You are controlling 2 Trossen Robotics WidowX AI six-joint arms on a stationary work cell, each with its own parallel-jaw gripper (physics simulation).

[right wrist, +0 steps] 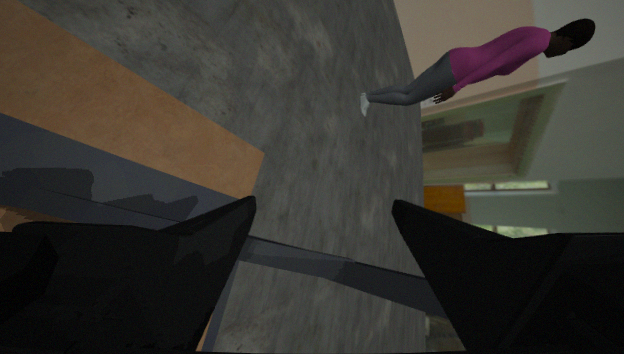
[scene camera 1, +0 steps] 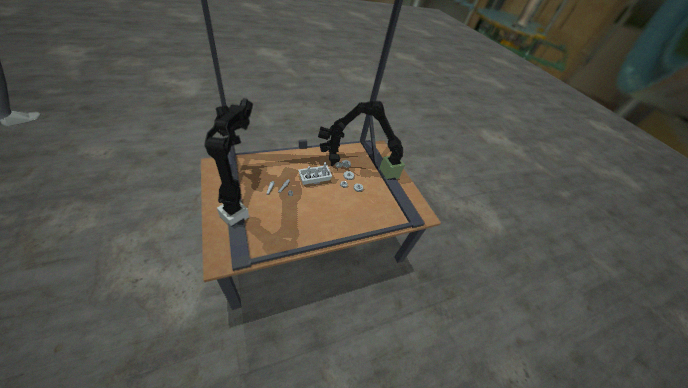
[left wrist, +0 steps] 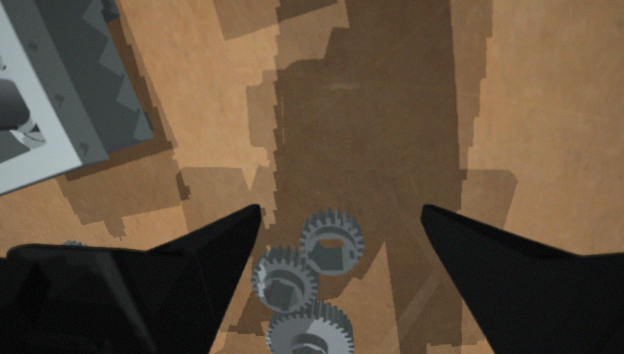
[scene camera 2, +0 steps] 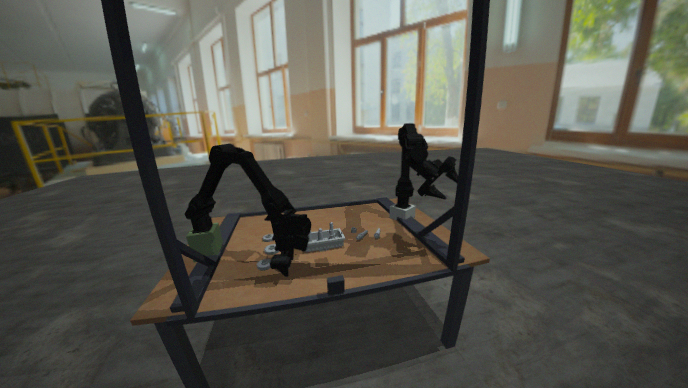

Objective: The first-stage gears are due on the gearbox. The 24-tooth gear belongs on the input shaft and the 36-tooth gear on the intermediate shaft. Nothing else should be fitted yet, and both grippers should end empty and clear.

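Pixels of known places: left gripper, fingertip midpoint: point(left wrist: 340, 212) point(scene camera 2: 289, 267); right gripper, fingertip midpoint: point(right wrist: 325, 204) point(scene camera 2: 453, 192); left arm's base at its link origin: point(scene camera 1: 394, 160) point(scene camera 2: 203, 229); right arm's base at its link origin: point(scene camera 1: 232, 208) point(scene camera 2: 402, 206).
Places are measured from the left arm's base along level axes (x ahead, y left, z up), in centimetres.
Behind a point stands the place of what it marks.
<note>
The pale gearbox housing point(scene camera 1: 316, 180) {x 48.0, y -4.5, z -9.1 cm} point(scene camera 2: 326, 245) {x 48.3, y -12.4, z -9.3 cm} point(left wrist: 54, 132) {x 39.7, y -12.3, z -6.7 cm} stands mid-table with upright shafts; whether gears sit on them is too small to tell. In the left wrist view a small gear point(left wrist: 332, 257) {x 30.1, y -19.0, z -10.9 cm}, another small gear point(left wrist: 285, 289) {x 28.0, y -15.2, z -11.3 cm} and a larger gear point(left wrist: 310, 334) {x 24.8, y -16.1, z -10.5 cm} lie close together; tooth counts are unclear. Other loose gears include one gear point(scene camera 1: 349, 175) {x 26.7, y -4.1, z -10.0 cm}, a small gear point(scene camera 1: 344, 184) {x 32.8, y 2.0, z -10.0 cm} and a gear point(scene camera 1: 358, 187) {x 25.7, y 6.5, z -9.9 cm}. My left gripper point(left wrist: 340, 212) {x 32.4, y -20.0, z -11.5 cm} point(scene camera 1: 334, 161) {x 32.4, y -20.0, z -11.5 cm} is open and empty, above the table beside the housing. My right gripper point(right wrist: 325, 204) {x 93.3, y -30.4, z 13.8 cm} is open and empty, raised away from the parts.
Two pale elongated parts point(scene camera 1: 270, 187) {x 73.9, y -6.7, z -10.0 cm} point(scene camera 1: 284, 186) {x 66.4, y -5.5, z -10.1 cm} and a small part point(scene camera 1: 290, 193) {x 65.1, y 0.0, z -10.3 cm} lie on the other side of the housing from the gears. Dark frame posts point(scene camera 1: 214, 55) {x 88.4, y -37.5, z 47.1 cm} point(scene camera 1: 386, 50) {x 3.7, y -32.4, z 51.3 cm} rise at the table point(scene camera 1: 330, 215) {x 48.4, y 19.5, z -11.8 cm}. A person point(right wrist: 500, 55) stands beyond the table.
</note>
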